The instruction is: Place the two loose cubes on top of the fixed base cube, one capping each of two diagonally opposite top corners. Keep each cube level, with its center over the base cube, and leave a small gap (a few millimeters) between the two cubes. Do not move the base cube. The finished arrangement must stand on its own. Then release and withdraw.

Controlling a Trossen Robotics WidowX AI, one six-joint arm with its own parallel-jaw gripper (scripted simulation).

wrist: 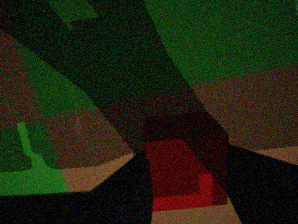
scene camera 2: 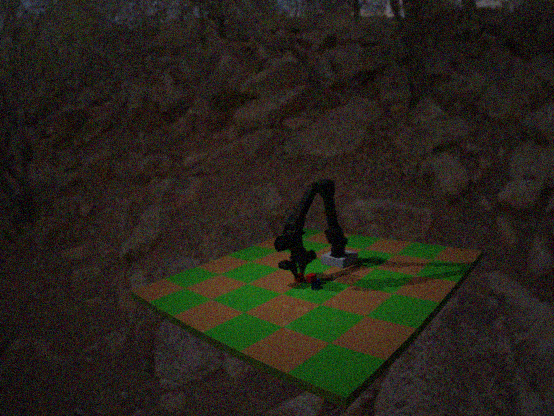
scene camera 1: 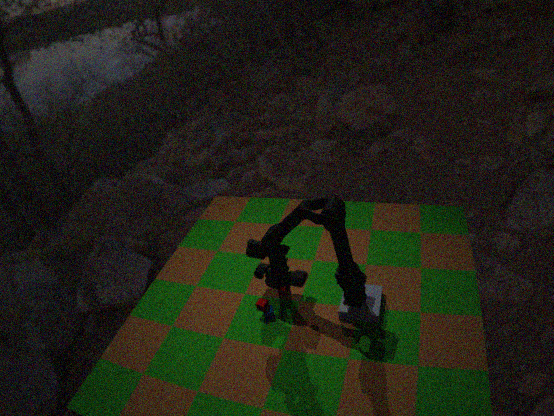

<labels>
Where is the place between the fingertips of the gripper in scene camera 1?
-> At 283,290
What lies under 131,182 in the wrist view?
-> The gripper.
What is the gripper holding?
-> A red cube.
</labels>
